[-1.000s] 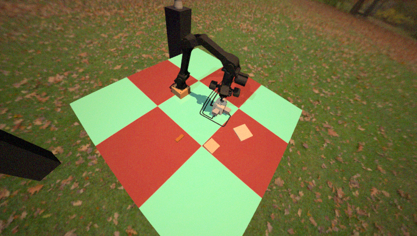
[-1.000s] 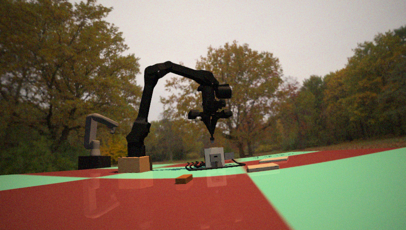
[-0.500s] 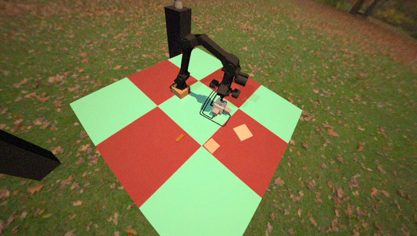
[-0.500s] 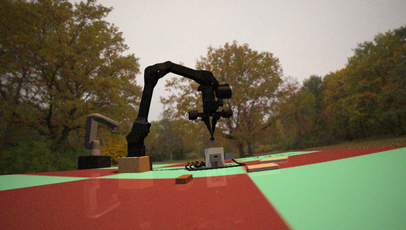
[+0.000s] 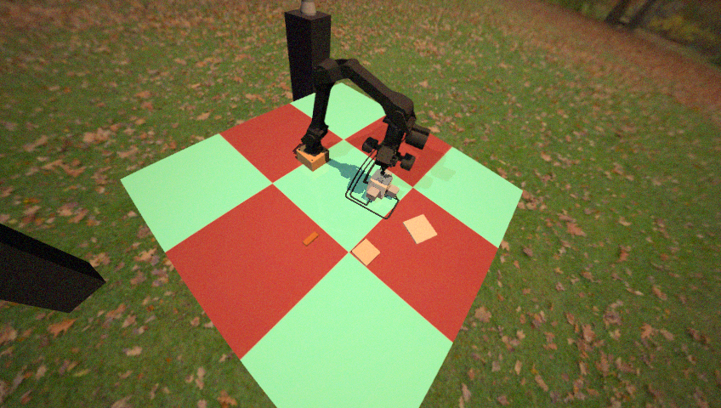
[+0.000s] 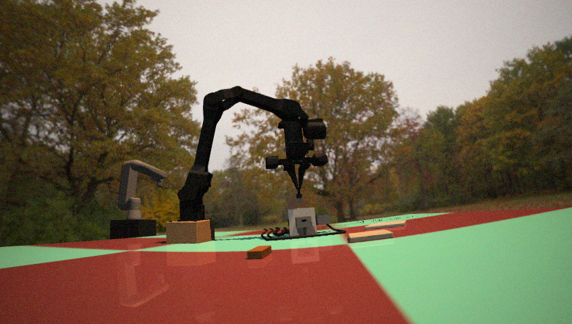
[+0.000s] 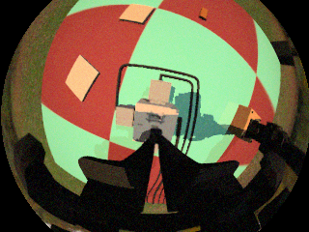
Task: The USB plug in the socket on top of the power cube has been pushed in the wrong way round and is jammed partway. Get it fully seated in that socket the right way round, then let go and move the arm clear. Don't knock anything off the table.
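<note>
My gripper tip is now 20 mm above the dark USB plug. From my gripper tip the other things lie so: orange block (340 mm to the right, 130 mm below, 90 mm behind).
</note>
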